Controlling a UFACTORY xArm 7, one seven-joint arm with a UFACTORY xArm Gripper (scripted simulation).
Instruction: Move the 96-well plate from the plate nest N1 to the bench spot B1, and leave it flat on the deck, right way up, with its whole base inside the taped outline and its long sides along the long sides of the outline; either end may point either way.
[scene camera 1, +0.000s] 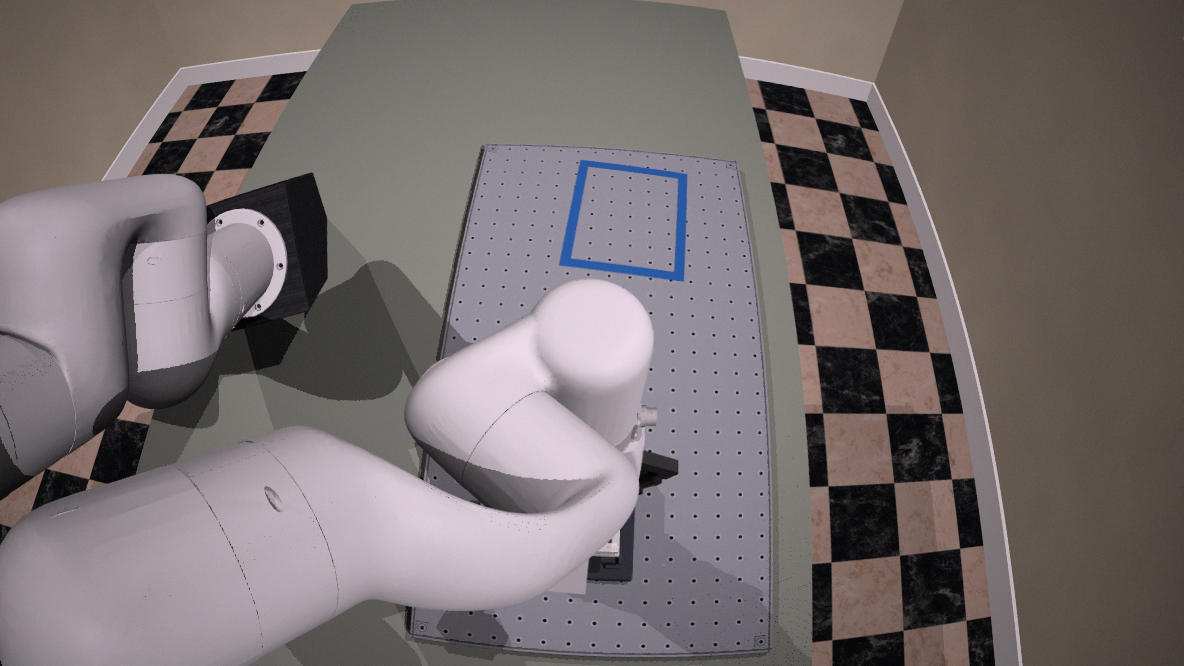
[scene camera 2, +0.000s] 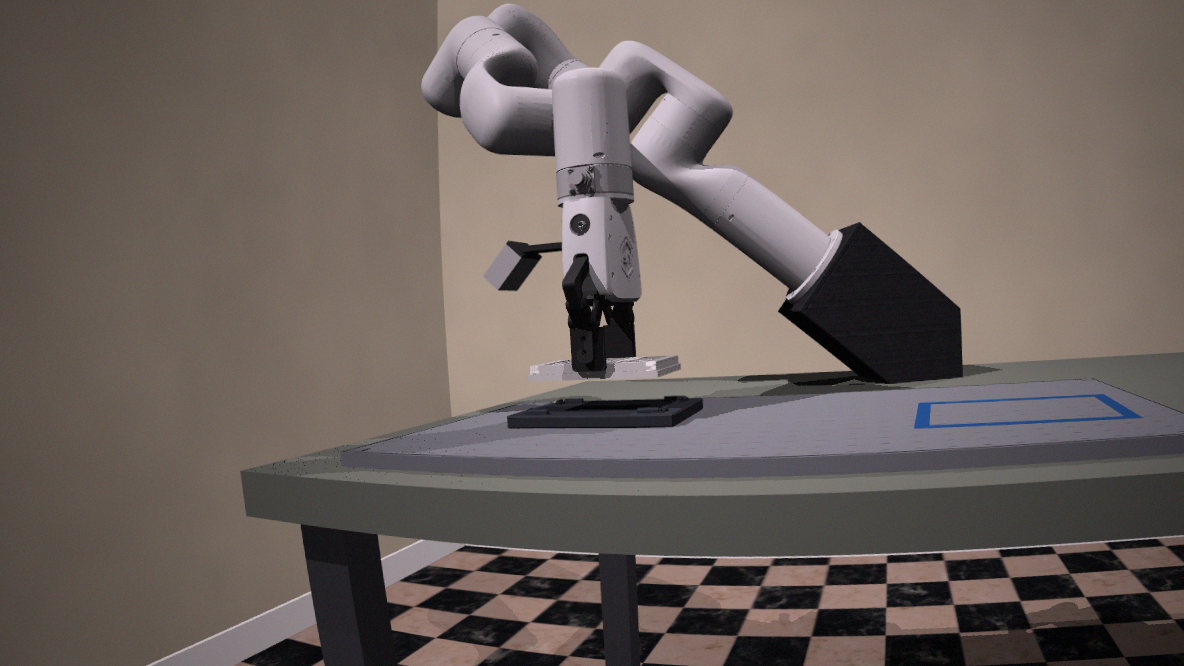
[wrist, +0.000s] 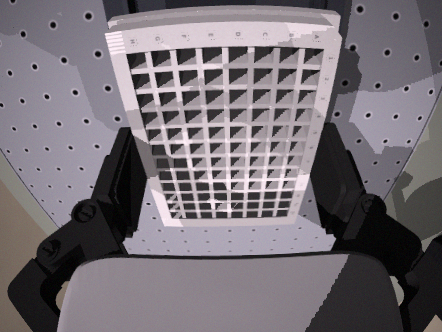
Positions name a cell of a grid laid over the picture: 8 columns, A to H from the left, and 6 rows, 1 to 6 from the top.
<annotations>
My gripper (scene camera 2: E4) is 79 cm from the lens. A white 96-well plate (scene camera 2: E4) is 73 cm from the lens.
</annotations>
